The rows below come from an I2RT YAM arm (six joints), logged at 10 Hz.
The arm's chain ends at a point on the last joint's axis. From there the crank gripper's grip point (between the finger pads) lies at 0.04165 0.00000 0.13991 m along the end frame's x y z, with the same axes.
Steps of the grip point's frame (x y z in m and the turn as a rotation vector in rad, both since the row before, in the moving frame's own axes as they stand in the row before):
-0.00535, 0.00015, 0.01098, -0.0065, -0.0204, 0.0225
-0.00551, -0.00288, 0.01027, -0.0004, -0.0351, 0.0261
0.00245, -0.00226, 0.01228, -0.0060, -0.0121, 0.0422
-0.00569, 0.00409, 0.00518, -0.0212, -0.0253, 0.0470
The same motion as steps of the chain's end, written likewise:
-0.00247, -0.00167, 0.01017, -0.0065, -0.0204, 0.0225
-0.00056, -0.00396, 0.00889, -0.0004, -0.0351, 0.0261
0.00420, -0.00482, 0.01179, -0.0060, -0.0121, 0.0422
-0.00202, -0.00076, 0.00422, -0.0212, -0.0253, 0.0470

